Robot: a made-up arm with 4 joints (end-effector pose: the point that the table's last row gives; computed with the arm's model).
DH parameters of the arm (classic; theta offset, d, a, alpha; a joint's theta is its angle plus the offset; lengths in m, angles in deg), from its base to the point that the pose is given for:
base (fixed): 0 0.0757 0 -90
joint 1: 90 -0.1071 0.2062 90
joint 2: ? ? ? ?
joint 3: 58.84 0.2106 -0.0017 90
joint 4: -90 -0.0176 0.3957 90
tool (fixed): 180 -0.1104 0 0
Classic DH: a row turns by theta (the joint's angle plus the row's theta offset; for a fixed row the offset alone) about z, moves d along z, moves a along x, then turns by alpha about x.
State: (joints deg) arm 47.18 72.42 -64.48 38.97
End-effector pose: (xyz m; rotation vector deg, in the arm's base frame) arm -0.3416 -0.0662 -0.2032 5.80 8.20 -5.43
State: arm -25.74 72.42 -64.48 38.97
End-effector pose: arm 0.1663 -0.0662 -0.3328 8.32 -64.60 -0.97
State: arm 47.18 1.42 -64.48 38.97
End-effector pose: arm -0.2542 -0.3150 -0.1222 -46.10 7.36 43.10
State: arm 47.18 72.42 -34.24 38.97
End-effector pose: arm -0.2855 0.0900 -0.1512 27.91 7.90 -26.10
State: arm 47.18 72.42 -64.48 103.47
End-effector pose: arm -0.0618 -0.0629 -0.5407 2.09 -56.20 -8.00
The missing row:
joint 2: -58.84 0 -0.0961 0
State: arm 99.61 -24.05 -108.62 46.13
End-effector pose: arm 0.0336 -0.2884 0.0538 -39.88 26.69 129.38
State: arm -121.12 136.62 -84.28 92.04
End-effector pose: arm 0.1779 0.1183 0.5745 -66.39 133.76 -17.22
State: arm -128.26 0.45 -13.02 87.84
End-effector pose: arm 0.2408 -0.0947 0.6553 15.56 143.17 5.73
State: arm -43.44 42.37 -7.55 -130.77
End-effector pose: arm 0.1405 -0.2787 0.4878 1.94 84.40 38.28
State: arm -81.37 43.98 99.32 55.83
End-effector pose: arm -0.1937 0.1351 0.1857 155.44 -49.22 35.23
